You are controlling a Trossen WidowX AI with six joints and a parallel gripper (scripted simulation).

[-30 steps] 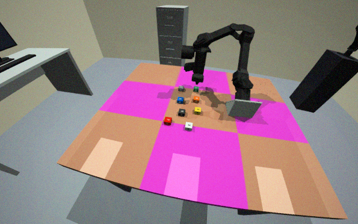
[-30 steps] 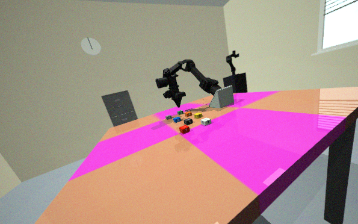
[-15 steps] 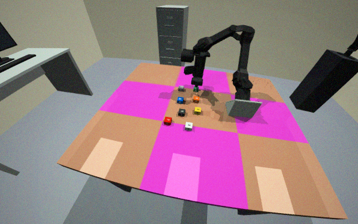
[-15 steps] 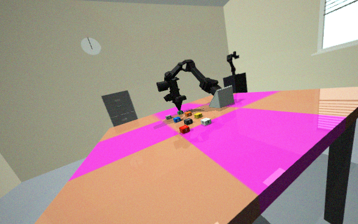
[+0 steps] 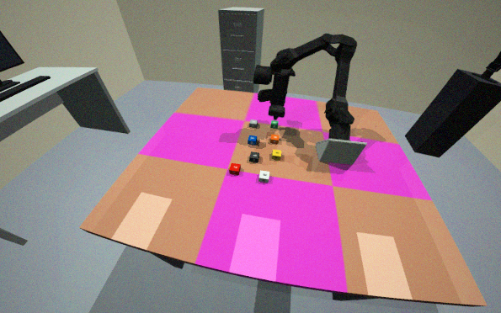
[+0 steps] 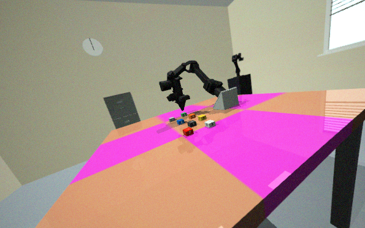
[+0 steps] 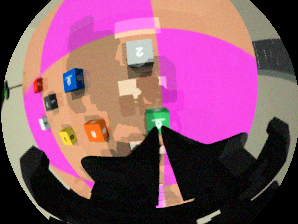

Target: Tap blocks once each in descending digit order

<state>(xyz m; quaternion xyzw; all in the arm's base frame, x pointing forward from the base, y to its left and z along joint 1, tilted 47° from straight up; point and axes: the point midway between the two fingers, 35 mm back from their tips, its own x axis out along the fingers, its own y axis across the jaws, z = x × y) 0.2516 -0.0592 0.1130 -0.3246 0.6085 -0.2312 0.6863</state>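
Right now my gripper tip is 30 mm above the green block. From my gripper tip the other things lie so: orange block (20 mm behind, 100 mm to the left, 30 mm below); then grey block (90 mm ahead, 20 mm to the left, 30 mm below); then blue block (70 mm ahead, 130 mm to the left, 30 mm below).
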